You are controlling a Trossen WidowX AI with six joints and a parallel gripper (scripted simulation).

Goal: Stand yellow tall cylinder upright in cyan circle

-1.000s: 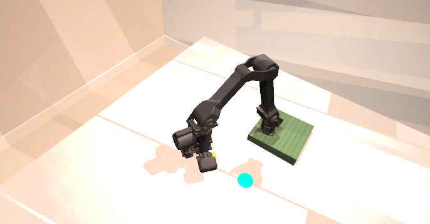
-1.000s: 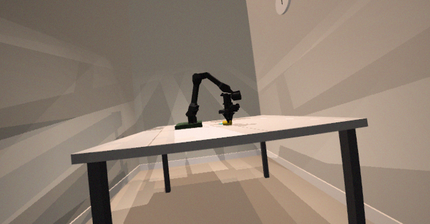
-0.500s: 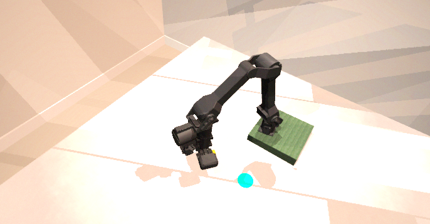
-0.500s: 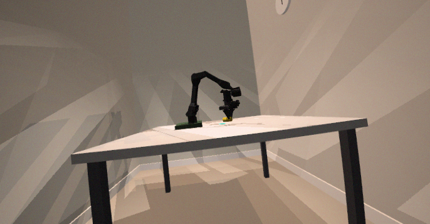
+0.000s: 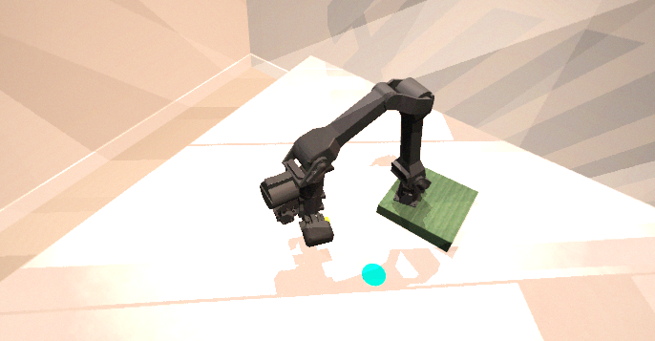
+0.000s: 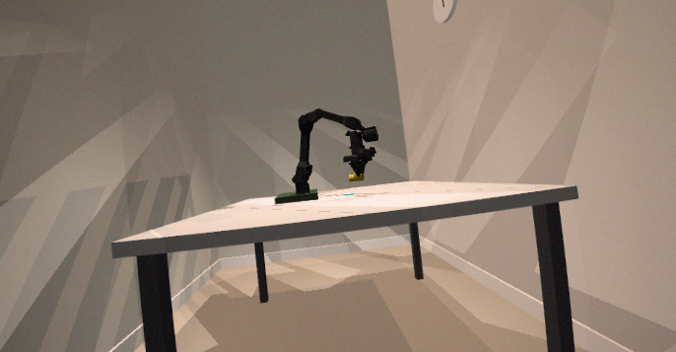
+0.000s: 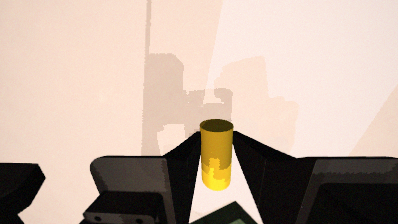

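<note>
The cyan circle is 1 cm behind my gripper tip, 18 cm to the left of it and 9 cm below it. Round my gripper tip: yellow cylinder: 1 cm behind, 2 cm to the left.
</note>
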